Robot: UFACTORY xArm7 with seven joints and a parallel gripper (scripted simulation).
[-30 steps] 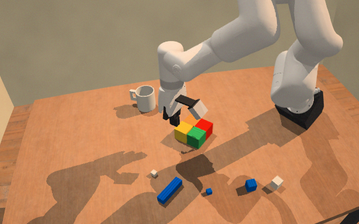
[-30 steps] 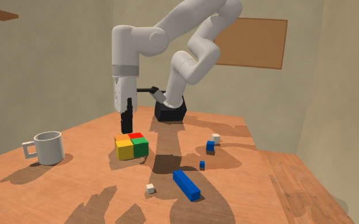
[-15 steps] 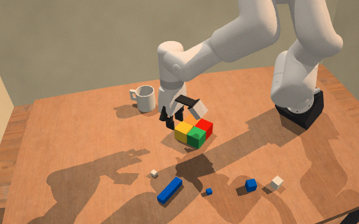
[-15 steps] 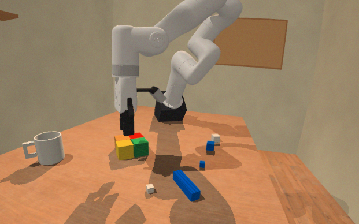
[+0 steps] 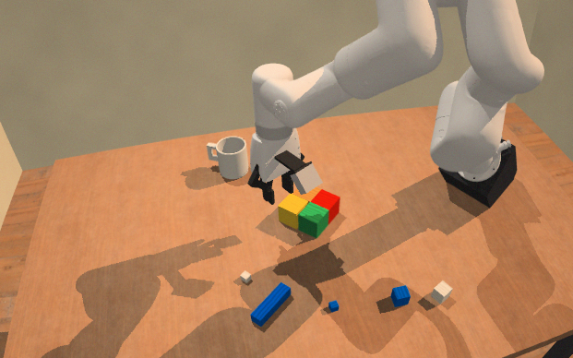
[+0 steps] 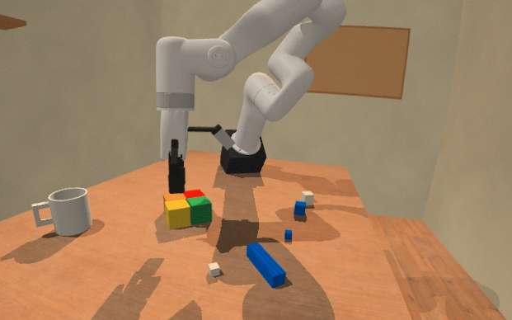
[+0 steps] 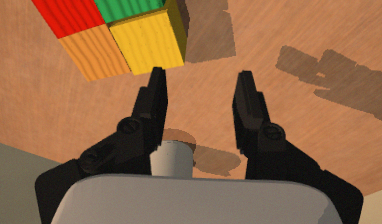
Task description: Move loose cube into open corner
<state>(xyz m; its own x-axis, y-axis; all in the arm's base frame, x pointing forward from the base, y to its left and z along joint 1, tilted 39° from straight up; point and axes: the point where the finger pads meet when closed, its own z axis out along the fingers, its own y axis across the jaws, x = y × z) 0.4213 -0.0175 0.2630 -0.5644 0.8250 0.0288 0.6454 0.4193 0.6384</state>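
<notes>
My gripper is now 3 cm past the yellow cube, 3 cm to the left of it and 10 cm above it. Round my hand: red cube: 11 cm behind, 5 cm to the right, 10 cm below; green cube: 8 cm behind, 10 cm below; orange cube: 6 cm behind, 8 cm to the right, 10 cm below.
</notes>
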